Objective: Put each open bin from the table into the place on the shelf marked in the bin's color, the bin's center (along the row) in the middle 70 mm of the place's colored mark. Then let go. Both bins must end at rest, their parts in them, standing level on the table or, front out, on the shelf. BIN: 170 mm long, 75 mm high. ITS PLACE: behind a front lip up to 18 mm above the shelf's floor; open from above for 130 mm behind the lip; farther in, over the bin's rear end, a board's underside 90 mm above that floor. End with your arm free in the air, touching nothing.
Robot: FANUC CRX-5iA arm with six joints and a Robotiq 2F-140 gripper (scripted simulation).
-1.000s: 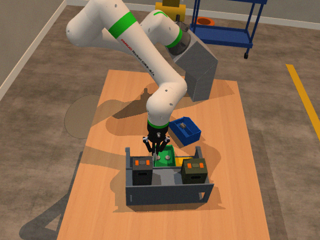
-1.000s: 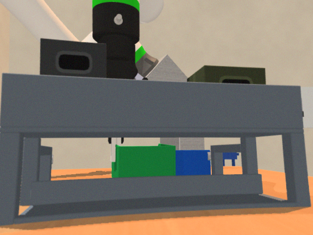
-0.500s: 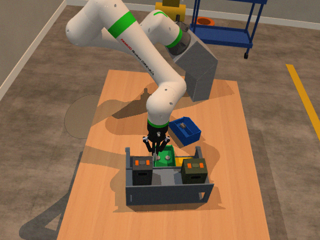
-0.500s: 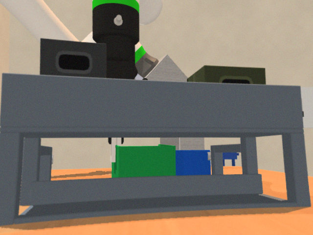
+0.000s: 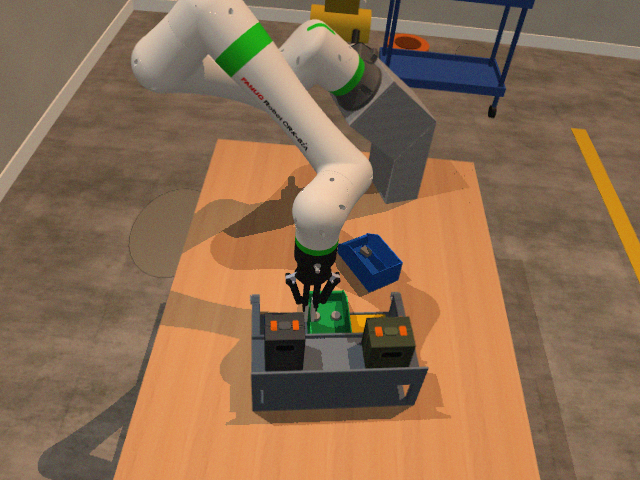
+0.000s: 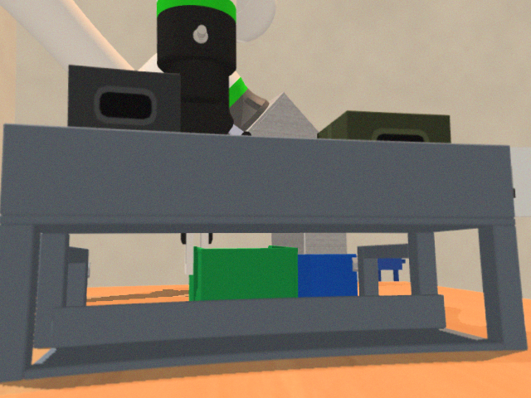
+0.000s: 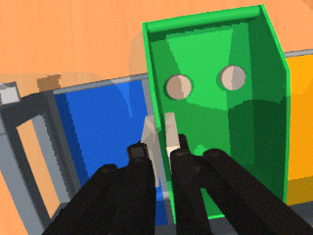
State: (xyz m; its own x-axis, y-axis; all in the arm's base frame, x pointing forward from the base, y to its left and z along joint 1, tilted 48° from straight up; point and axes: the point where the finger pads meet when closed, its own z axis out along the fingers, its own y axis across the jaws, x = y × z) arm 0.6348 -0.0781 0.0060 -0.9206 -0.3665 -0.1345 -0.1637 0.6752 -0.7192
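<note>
The green bin is 50 mm to the left of my hand, 40 mm below it and 10 mm behind it. Also, from my hand: black box 150 mm ahead, 80 mm above, 40 mm to the right; then olive box 190 mm to the left, 120 mm ahead, 60 mm above; then blue bin 250 mm behind, 140 mm to the left, 50 mm below.
</note>
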